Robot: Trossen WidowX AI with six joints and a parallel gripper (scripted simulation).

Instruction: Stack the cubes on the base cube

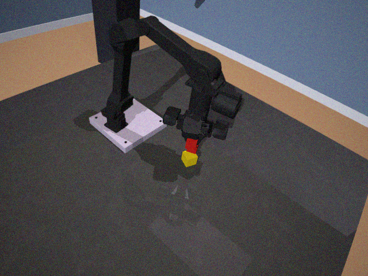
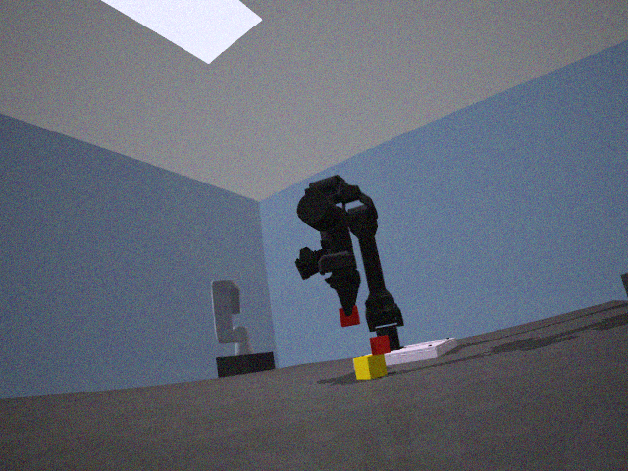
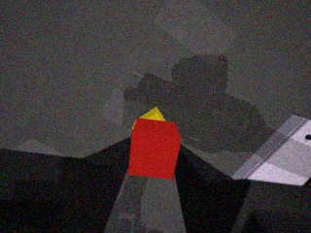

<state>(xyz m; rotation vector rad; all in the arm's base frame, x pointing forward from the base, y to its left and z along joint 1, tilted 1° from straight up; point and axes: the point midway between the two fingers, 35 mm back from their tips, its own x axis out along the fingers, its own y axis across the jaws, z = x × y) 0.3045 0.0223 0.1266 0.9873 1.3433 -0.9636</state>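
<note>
Now: gripper tip 10 cm above the yellow cube, 2 cm to the right of it and 1 cm past it.
</note>
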